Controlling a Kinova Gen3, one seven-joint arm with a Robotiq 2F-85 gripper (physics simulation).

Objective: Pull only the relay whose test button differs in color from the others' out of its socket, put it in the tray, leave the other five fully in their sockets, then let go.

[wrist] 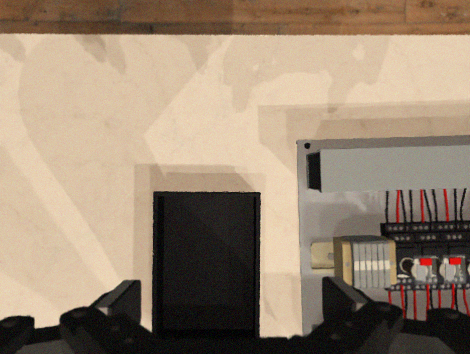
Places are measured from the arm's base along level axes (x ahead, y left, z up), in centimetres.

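Pixels of known places: gripper, between the fingertips: [232,298].
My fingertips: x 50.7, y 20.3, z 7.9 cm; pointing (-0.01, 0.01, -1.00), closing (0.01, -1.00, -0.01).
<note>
Behind a point stands the place of what it marks.
The black tray [256,260] {x 47.8, y 17.8, z -10.8 cm} lies at the lower middle of the wrist view, and its visible inside shows no relay. My gripper [232,298] {x 50.7, y 20.3, z 7.9 cm} is open and empty above the tray, with one finger on each side of it. At the right edge, two relays [421,272] {x 47.5, y 2.4, z -7.5 cm} [451,272] {x 47.5, y -0.5, z -7.5 cm} with red test buttons [425,261] {x 48.6, y 2.1, z -7.4 cm} [455,260] {x 48.6, y -0.8, z -7.4 cm} sit in the black socket row [415,237] {x 50.1, y 0.6, z -11.6 cm}. A sliver of another relay shows at the frame edge. The other relays lie outside the view, and no test button of a different color shows.
The grey panel [311,215] {x 52.2, y 11.2, z -14.0 cm} carries a long grey duct [390,169] {x 57.3, y 5.0, z -8.0 cm}, a beige and grey terminal block [370,262] {x 47.9, y 6.3, z -9.6 cm} and red and black wires at the sockets. The right finger overlaps the panel's left part in view. A wooden floor strip [200,17] runs past the pale table's [80,150] {x 59.8, y 37.9, z -14.3 cm} edge.
</note>
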